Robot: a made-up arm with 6 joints. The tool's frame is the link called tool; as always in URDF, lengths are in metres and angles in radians. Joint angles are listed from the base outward. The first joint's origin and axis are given. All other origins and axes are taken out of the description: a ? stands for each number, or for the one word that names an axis. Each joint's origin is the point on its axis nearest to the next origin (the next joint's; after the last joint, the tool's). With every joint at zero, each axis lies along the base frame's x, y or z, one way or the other. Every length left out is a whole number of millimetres.
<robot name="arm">
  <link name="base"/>
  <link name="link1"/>
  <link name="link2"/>
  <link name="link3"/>
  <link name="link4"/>
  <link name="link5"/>
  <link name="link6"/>
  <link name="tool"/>
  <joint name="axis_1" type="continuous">
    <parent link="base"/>
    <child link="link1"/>
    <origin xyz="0 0 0.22" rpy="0 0 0"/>
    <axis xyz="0 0 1"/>
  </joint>
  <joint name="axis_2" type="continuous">
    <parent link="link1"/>
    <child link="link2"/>
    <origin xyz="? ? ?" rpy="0 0 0"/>
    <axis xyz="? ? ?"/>
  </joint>
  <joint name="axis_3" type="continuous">
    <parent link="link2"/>
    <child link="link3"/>
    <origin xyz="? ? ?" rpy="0 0 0"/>
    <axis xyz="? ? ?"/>
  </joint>
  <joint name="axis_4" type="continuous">
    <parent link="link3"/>
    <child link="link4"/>
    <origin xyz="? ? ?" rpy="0 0 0"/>
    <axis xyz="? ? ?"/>
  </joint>
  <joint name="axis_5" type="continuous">
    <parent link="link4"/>
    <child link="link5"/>
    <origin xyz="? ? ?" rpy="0 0 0"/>
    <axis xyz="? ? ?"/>
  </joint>
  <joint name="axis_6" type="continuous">
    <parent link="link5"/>
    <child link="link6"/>
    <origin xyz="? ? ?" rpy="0 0 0"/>
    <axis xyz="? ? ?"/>
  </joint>
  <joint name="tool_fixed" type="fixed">
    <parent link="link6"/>
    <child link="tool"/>
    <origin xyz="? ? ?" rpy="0 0 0"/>
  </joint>
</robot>
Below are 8 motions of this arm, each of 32 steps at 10 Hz.
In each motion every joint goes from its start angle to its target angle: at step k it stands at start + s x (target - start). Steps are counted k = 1, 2, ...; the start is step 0. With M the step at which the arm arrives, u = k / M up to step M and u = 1 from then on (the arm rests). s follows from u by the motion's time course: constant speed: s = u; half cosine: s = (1 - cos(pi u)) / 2; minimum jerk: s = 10 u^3 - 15 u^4 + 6 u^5.
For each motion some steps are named. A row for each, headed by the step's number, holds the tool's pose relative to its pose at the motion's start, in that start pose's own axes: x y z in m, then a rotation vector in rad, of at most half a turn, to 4 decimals.
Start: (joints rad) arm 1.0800 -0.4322 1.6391 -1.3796 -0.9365 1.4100
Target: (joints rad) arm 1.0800 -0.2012 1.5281 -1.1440 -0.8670 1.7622
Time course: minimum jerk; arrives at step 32
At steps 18, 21, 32:
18: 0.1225 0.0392 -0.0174 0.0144 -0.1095 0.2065
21: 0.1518 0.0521 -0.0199 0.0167 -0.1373 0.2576
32: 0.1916 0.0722 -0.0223 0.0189 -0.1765 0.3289

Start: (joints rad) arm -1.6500 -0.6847 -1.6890 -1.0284 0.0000 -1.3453
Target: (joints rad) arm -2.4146 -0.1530 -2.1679 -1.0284 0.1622 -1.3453
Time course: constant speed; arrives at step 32
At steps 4, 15, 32:
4: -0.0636 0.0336 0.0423 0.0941 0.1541 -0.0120
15: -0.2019 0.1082 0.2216 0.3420 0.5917 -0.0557
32: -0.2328 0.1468 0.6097 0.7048 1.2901 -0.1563

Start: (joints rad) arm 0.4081 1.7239 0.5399 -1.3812 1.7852 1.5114
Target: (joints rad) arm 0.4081 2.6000 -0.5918 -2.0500 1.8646 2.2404
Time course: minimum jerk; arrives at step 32
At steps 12, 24, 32:
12: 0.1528 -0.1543 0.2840 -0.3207 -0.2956 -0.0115
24: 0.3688 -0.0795 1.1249 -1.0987 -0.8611 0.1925
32: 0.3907 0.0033 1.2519 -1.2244 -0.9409 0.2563

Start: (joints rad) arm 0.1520 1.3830 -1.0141 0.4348 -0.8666 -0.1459
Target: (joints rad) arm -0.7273 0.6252 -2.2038 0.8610 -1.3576 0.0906
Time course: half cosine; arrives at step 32
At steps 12, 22, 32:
12: -0.0861 -0.0929 0.0615 -0.5380 0.3073 0.0353
22: -0.0963 -0.0561 0.2390 -1.5488 0.6919 0.1548
32: -0.0785 0.0496 0.2536 -2.0853 0.8333 0.2263

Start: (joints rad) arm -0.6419 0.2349 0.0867 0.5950 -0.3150 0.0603
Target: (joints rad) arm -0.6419 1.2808 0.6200 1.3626 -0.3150 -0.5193
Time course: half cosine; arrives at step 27
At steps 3, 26, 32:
3: 0.0029 -0.0087 0.0083 -0.0181 -0.0279 0.0059
26: 0.0409 -0.1516 0.1859 -0.0030 -0.6413 0.3774
32: 0.0409 -0.1520 0.1862 -0.0015 -0.6417 0.3789

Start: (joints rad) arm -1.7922 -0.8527 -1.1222 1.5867 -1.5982 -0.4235
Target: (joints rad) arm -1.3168 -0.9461 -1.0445 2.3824 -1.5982 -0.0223
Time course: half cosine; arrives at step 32
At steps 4, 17, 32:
4: -0.0047 -0.0092 -0.0090 0.0178 -0.0027 -0.0062
17: -0.0658 -0.1091 -0.1555 0.2572 -0.0166 -0.0815
32: -0.1139 -0.1545 -0.3116 0.4659 0.0049 -0.1341

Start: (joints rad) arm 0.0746 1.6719 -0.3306 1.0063 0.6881 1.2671
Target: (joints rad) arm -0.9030 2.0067 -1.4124 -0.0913 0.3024 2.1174
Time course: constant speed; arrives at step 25
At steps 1, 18, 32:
1: -0.0620 0.0192 -0.0260 0.0389 0.0765 -0.0137
18: -0.9649 0.5506 0.1816 0.8840 1.1210 -0.1986
32: -1.1174 0.7077 0.4896 1.2296 1.3753 -0.3245

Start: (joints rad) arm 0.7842 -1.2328 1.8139 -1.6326 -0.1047 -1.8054
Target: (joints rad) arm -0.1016 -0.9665 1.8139 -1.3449 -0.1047 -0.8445
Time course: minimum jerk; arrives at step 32
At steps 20, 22, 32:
20: 0.2322 0.0600 -0.0921 -0.1429 0.2628 0.1763
22: 0.2586 0.0590 -0.1131 -0.1466 0.3035 0.1972
32: 0.3035 0.0519 -0.1574 -0.1430 0.3811 0.2345

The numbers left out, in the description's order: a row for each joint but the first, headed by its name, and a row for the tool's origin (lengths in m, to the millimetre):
axis_2: xyz 0.098 0.09 0, axis -1 0 0
axis_3: xyz 0 -0.106 -0.299, axis 0 0 1
axis_4: xyz 0.11 0.412 0, axis 0 -1 0
axis_5: xyz 0.125 0 0.018, axis 1 0 0
axis_6: xyz 0 -0.104 -0.381, axis 0 0 1
tool: xyz 0.069 -0.381 0

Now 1 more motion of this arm.
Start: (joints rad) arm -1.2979 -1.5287 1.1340 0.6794 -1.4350 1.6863
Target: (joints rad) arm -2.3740 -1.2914 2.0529 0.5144 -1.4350 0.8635
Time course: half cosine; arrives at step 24
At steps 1, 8, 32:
1: -0.0015 -0.0008 0.0015 -0.0056 0.0019 -0.0030
8: -0.0746 -0.0158 0.0954 -0.3273 0.0927 -0.1470
32: -0.1400 0.1683 0.2624 -1.1813 0.1851 -0.1845

